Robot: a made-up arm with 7 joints.
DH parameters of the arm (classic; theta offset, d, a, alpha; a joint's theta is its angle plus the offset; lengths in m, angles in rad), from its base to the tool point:
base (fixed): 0 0.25 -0.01 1.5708
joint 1: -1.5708 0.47 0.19 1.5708
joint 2: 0 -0.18 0.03 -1.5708
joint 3: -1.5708 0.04 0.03 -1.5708
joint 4: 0 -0.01 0.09 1.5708
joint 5: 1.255 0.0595 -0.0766 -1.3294
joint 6: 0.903 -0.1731 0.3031 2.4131
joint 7: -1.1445 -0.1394 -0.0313 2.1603
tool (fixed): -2.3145 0.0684 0 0
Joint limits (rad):
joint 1: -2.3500..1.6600
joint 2: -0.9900..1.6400
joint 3: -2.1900..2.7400
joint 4: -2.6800..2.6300
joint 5: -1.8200..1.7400
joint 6: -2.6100..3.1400
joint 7: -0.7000..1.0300
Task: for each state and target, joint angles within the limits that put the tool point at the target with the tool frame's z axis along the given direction. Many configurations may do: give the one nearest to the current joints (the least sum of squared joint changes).
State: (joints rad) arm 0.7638 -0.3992 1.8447 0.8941 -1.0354 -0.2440 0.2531
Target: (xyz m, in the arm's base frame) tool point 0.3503 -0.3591 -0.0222 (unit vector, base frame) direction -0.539 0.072 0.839
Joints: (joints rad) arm 0.3879 0.3122 1.7508 0.4491 -0.9856 -0.4982 -0.0169
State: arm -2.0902 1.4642 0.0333 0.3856 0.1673 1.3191 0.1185
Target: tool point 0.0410 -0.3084 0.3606 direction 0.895 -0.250 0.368
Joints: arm -1.6194 0.7687 0.3519 -0.0987 0.2781 1.5443 1.0300
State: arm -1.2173 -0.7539 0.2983 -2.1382 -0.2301 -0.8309 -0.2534
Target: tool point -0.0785 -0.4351 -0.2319 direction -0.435 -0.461 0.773
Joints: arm -0.6649 -0.8987 0.1592 -2.4661 0.1036 -0.9135 -0.1544
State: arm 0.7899 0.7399 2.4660 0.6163 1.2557 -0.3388 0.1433
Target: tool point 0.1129 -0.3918 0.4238 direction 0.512 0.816 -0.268
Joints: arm 1.6600 0.1249 2.5114 0.6734 1.3224 -0.6316 0.5188
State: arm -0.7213 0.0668 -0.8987 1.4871 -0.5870 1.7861 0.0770
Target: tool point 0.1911 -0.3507 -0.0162 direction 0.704 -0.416 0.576
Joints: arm -1.0710 0.2564 -0.4971 0.5585 0.0527 1.1950 0.5677
